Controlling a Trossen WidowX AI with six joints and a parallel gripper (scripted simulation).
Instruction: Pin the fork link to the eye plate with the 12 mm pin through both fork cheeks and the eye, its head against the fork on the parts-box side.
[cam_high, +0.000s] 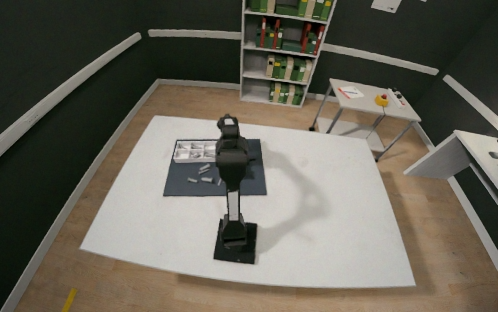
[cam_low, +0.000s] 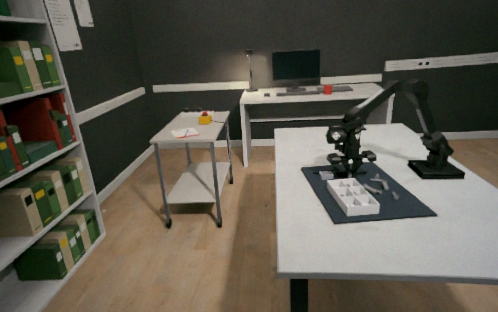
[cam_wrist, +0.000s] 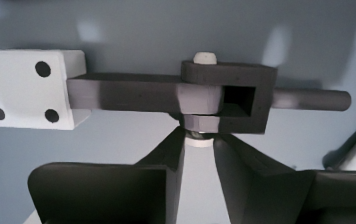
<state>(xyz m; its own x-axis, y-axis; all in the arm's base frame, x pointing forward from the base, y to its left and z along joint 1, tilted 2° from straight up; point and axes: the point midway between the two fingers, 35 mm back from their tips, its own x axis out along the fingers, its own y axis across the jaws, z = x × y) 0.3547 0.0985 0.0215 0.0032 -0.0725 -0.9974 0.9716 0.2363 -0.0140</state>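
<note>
The eye plate lies 20 mm ahead of my hand, 20 mm to the right of it and 30 mm below it. From my hand the other things lie so: dark blue mat 20 mm behind, 70 mm to the left, 50 mm below; grey block 100 mm ahead, 30 mm below; pin 110 mm behind, 10 mm to the right, 40 mm below.
</note>
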